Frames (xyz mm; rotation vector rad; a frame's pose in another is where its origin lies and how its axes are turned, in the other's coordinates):
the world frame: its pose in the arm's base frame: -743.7 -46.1 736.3 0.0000 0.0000 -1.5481
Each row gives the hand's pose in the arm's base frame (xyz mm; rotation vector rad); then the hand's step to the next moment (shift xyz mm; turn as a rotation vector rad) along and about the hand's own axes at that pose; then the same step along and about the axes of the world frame.
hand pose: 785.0 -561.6 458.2 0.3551 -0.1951 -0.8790
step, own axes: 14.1 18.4 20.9 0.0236 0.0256 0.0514
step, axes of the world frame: 5.3 15.4 26.6 0.0153 0.0168 0.0578
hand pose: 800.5 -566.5 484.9 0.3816 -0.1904 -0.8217
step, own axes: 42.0 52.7 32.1 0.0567 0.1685 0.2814
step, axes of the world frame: 8.1 53.6 51.4 0.0116 0.0642 0.3264
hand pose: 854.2 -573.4 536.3 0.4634 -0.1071 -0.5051
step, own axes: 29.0 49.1 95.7 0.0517 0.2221 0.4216
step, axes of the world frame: 15.2 26.4 107.2 0.0237 0.0537 0.4757
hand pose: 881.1 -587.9 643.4 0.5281 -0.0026 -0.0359
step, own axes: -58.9 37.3 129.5 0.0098 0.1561 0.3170
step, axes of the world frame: 29.6 -59.8 131.1 0.0255 0.0107 0.3524
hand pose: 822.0 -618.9 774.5 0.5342 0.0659 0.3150
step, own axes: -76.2 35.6 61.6 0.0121 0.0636 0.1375
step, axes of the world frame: 23.3 -74.0 69.6 0.0122 0.0132 0.1509
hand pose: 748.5 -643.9 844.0 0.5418 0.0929 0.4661
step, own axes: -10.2 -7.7 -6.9 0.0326 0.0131 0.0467
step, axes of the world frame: 7.0 -7.6 -10.2 -0.0016 0.0335 0.0479
